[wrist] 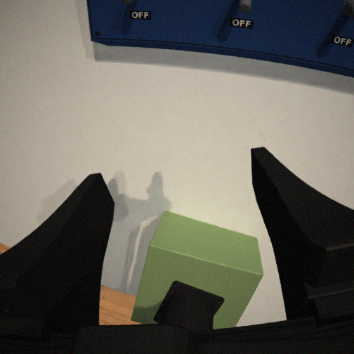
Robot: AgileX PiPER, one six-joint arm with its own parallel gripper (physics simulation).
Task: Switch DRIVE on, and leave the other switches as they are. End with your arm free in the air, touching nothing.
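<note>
A blue switch panel (175,35) is on the pale wall at the top of the wrist view, cut off by the top edge. The tips of three grey toggle levers show on it: a left one (128,2), a middle one (245,5) and a right one (349,7), each near an OFF label. Their upper parts and any name labels are out of view, so which one is DRIVE cannot be told. My gripper (176,177) is open, its two black fingers wide apart below the panel, with nothing between the tips and apart from the levers.
A green box (205,250) with a black square plate (192,302) on its face shows low between the fingers. A wooden surface (117,302) shows at the lower left. The pale wall (190,115) lies behind, with the gripper's shadow on it at the left.
</note>
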